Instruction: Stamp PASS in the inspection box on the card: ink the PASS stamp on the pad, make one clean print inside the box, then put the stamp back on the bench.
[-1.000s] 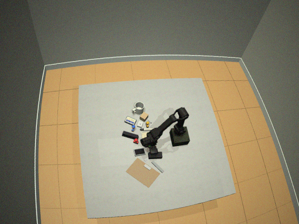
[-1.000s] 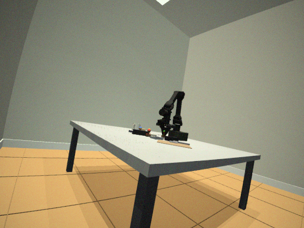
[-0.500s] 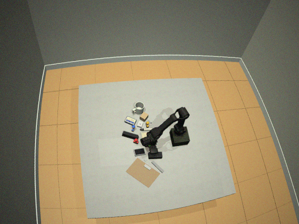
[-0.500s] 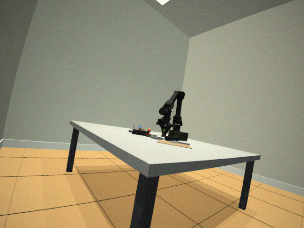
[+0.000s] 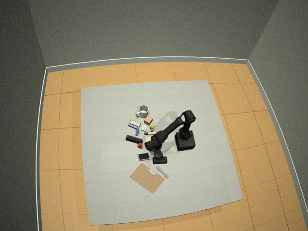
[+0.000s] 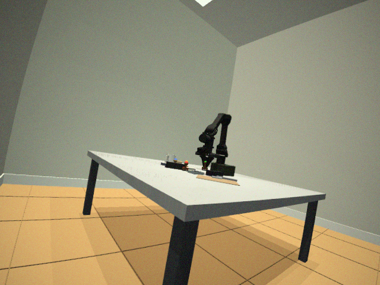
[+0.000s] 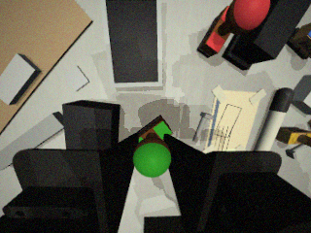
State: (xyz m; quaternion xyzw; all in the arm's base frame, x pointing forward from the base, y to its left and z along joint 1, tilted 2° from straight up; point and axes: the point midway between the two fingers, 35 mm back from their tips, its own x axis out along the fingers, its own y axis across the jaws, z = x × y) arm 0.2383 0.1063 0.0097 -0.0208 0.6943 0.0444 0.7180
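Now: gripper tip 90 mm short of the ink pad, 40 mm above it and 30 mm to the right of it. The rest, counted from my gripper tip: cream card 120 mm to the right, 50 mm below, 10 mm ahead; then green-knobbed stamp right at my gripper tip; then black block 70 mm to the left, 30 mm below, 30 mm behind.
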